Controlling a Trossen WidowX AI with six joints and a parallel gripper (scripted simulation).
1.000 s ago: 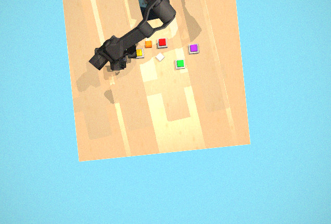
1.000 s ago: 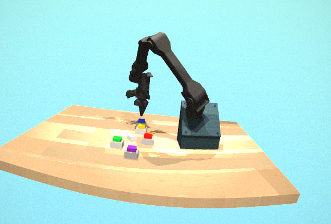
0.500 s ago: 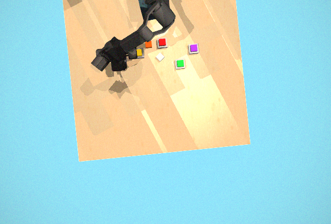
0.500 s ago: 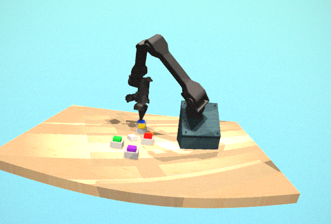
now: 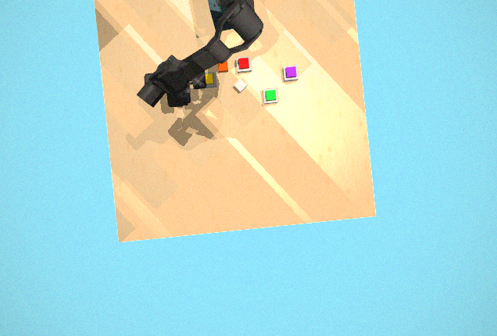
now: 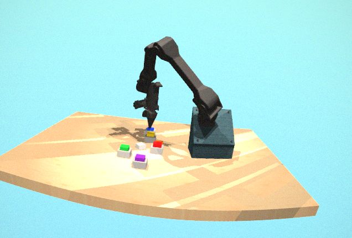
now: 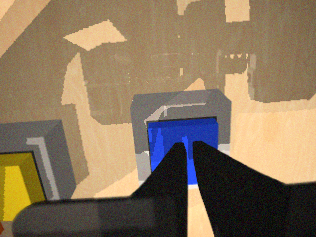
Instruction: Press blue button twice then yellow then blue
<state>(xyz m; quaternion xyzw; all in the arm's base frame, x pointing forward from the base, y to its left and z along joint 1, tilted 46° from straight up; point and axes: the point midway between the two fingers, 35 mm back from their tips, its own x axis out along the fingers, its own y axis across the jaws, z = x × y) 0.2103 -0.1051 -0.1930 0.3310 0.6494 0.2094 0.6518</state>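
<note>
The blue button lies 10 mm below my gripper tip. Also, from my gripper tip: yellow button 100 mm to the left; then orange block 160 mm to the left, 30 mm behind, 20 mm below; then white block 200 mm to the left, 50 mm ahead, 20 mm below.
</note>
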